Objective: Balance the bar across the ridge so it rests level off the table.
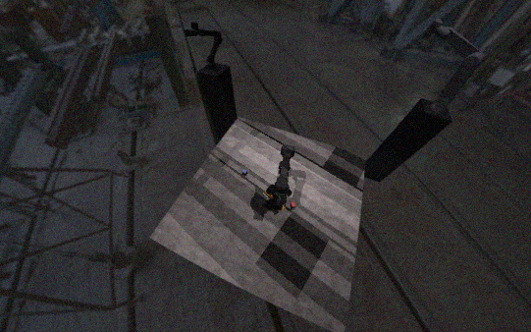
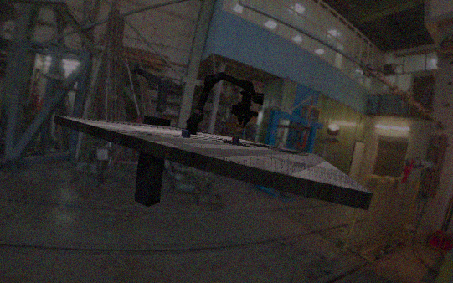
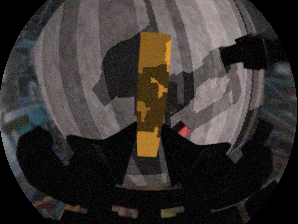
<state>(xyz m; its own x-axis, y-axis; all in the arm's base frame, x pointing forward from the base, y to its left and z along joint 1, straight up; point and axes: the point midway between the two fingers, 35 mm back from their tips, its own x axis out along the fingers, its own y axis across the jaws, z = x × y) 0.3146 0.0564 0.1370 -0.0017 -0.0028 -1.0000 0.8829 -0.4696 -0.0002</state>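
My gripper tip is now 11 cm to the right of the small red block, 9 cm above it and 6 cm past it. The rest, counted from my gripper tip: bar 2 cm to the right, 1 cm behind; then small blue block 34 cm to the right, 17 cm behind, 9 cm below.
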